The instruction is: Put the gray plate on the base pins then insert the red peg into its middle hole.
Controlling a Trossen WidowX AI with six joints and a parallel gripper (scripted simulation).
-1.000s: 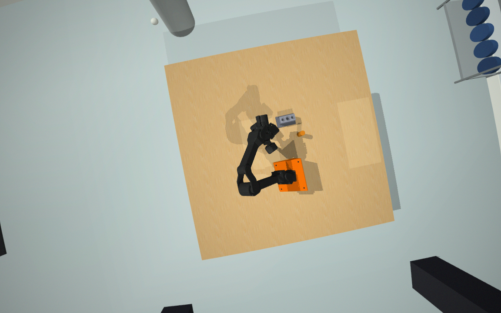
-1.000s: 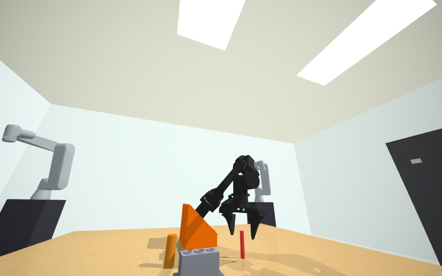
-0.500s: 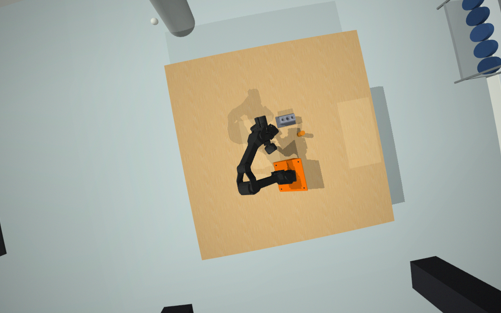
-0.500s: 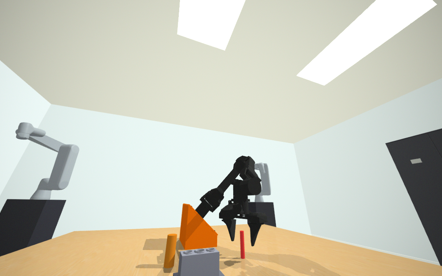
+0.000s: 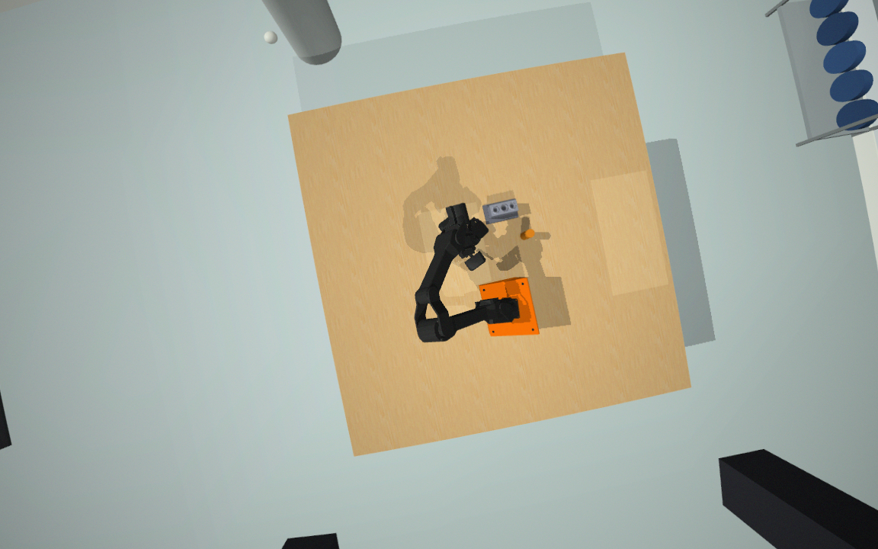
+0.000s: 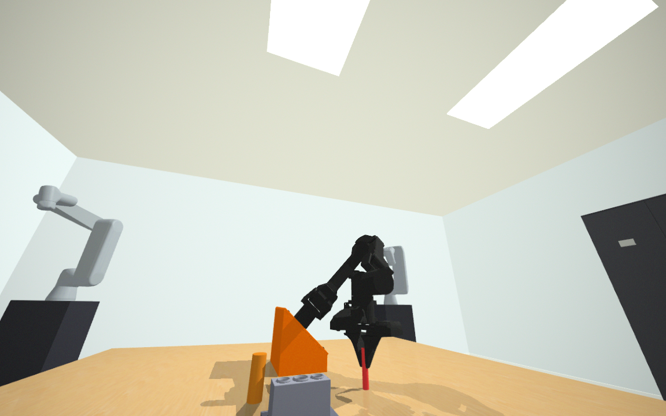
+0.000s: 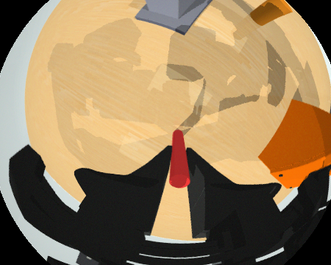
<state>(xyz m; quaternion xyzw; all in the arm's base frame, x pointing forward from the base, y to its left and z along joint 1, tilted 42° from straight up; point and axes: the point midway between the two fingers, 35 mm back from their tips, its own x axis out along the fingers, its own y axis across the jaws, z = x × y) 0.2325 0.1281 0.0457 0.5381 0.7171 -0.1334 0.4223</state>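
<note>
My gripper tip is now 17 cm to the left of the gray plate and 11 cm short of it. From my gripper tip the other things lie so: gray base 17 cm to the right, 10 cm ahead, 3 cm below; then orange cylinder 24 cm to the right; then red peg right at my gripper tip.
</note>
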